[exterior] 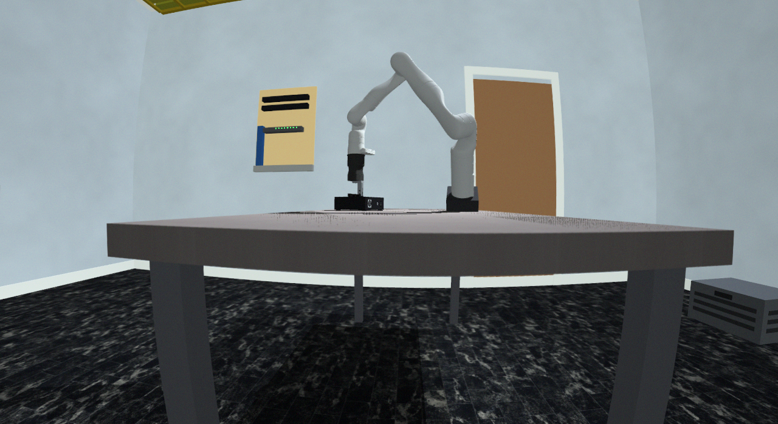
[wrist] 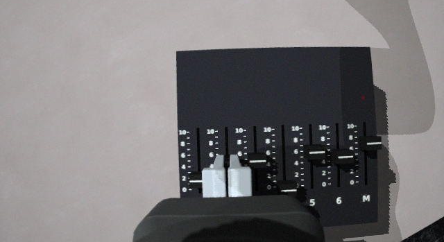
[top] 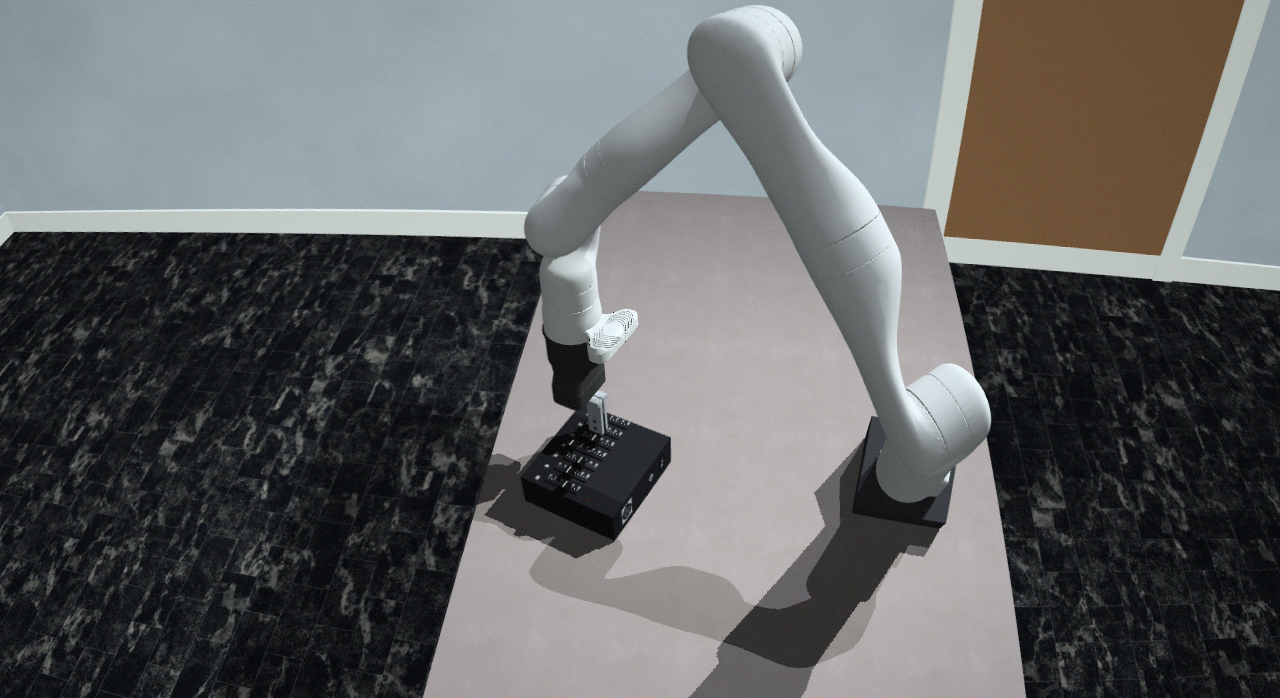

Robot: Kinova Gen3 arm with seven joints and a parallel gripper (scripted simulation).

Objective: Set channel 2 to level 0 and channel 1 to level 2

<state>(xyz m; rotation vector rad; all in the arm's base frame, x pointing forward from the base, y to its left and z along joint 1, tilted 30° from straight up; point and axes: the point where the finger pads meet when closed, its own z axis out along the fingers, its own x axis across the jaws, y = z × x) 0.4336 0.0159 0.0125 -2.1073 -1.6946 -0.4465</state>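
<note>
Right now the channel 2 cap is 20 mm ahead of my hand and 10 mm below it. Round my hand: channel 3 cap (20 mm to the left, 10 mm below); then channel 4 cap (30 mm ahead, 40 mm to the left, 10 mm below); then channel 1 cap (20 mm to the right, 10 mm below).
</note>
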